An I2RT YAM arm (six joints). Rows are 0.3 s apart.
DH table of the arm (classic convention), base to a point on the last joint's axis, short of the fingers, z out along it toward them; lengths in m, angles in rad. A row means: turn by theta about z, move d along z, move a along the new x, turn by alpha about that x. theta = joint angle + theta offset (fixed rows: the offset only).
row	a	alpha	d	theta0
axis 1	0.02	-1.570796	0.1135	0
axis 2	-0.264	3.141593	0	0
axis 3	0.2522	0	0	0.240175
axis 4	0.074	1.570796	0	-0.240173
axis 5	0	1.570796	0	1.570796
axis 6	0	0	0.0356	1.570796
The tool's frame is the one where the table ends.
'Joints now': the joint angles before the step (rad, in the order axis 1, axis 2, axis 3, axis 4, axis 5, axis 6). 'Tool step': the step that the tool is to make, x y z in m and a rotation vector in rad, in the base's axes. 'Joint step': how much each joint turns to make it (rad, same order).
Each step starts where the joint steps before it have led.
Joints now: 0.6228 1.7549 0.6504 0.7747 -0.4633 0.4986
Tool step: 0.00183 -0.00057 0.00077 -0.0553 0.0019 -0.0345
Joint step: 0.0000 -0.0138 0.0169 -0.0782 0.0475 -0.0322
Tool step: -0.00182 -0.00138 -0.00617 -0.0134 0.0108 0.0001
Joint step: 0.0000 0.0107 -0.0123 0.0045 0.0016 -0.0047
